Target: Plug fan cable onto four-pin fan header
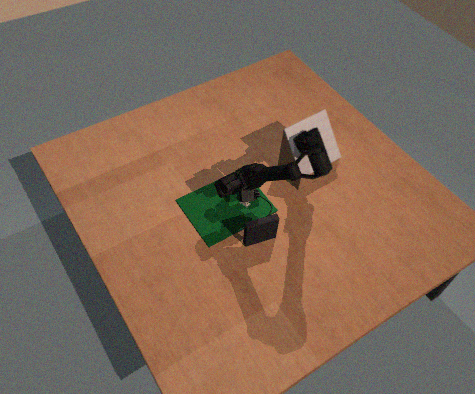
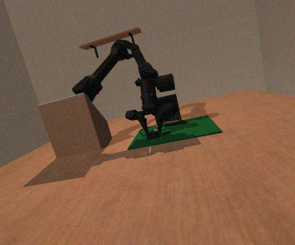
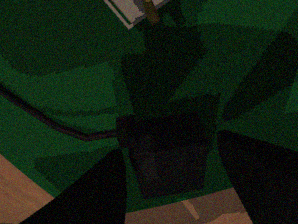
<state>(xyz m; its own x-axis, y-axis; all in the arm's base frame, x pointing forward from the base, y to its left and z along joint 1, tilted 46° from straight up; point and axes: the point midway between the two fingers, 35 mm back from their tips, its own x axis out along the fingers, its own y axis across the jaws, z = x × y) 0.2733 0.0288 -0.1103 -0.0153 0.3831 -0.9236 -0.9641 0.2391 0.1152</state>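
Now: the green board 7 cm ahead of my gripper tip, 4 cm to the left of it and 3 cm below it. Also, from my gripper tip: dark square fan: 21 cm to the left, 7 cm ahead, 5 cm above; then black plug: 1 cm to the right.
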